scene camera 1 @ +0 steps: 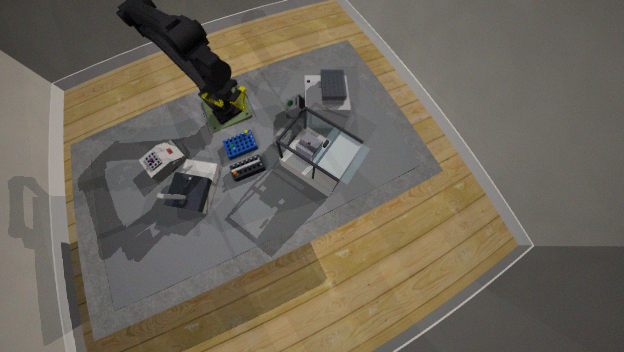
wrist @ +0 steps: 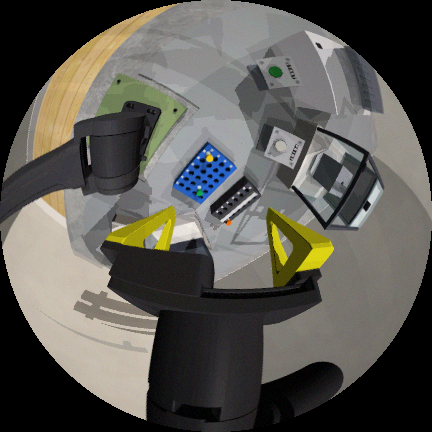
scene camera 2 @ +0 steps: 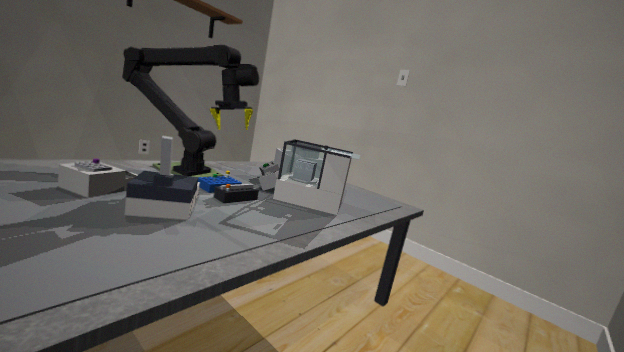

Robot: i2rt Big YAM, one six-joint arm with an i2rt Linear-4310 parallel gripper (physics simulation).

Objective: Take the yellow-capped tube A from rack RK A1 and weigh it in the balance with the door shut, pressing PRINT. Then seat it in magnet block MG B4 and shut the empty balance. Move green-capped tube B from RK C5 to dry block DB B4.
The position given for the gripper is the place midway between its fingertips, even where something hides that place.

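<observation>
Gripper (scene camera 1: 232, 107) open, holding nothing. Same camera, balance door panel (scene camera 1: 341, 155), dark lid block (scene camera 1: 333, 87). On the wrist view, PRINT button box (wrist: 278, 144). There too, gripper (wrist: 219, 211). In scene camera 2, gripper (scene camera 2: 233, 129).
</observation>
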